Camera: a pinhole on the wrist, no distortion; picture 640 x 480 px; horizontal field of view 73.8 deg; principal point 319.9 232.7 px. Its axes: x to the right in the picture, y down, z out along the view. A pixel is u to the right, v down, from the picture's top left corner.
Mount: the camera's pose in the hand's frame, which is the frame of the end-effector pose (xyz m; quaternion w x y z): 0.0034 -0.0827 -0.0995 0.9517 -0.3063 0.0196 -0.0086
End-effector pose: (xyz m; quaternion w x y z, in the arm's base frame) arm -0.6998 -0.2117 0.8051 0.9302 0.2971 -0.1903 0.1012
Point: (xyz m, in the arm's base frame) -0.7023 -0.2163 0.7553
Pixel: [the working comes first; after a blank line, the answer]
In the camera's frame: -0.0303 0.0056 0.0836

166 261
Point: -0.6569 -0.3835 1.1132
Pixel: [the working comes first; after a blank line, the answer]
In the camera's frame: 0.1341 -0.1710 0.3997

463 50
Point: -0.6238 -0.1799 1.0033
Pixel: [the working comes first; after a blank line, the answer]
In the camera's frame: 0.1379 0.0319 0.2837

527 281
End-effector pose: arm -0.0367 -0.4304 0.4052 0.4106 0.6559 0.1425 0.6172
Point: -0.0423 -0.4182 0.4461
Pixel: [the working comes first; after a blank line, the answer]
In the camera's frame: 0.0262 0.0315 0.1394

400 329
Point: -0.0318 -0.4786 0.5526
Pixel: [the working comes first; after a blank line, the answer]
In the camera's frame: 0.0557 0.0967 0.2394

419 405
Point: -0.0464 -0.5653 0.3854
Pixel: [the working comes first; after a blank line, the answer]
In the camera's frame: -0.1213 0.0457 0.1974

58 331
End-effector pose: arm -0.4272 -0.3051 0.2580 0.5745 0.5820 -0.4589 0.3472
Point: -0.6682 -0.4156 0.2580
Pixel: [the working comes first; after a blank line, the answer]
In the camera's frame: -0.0859 0.1032 0.3644

219 353
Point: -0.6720 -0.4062 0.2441
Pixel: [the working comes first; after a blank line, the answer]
In the camera's frame: -0.1011 0.1070 0.3574

199 360
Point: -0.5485 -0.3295 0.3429
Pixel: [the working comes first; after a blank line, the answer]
In the camera's frame: 0.0275 0.1059 0.2376

369 423
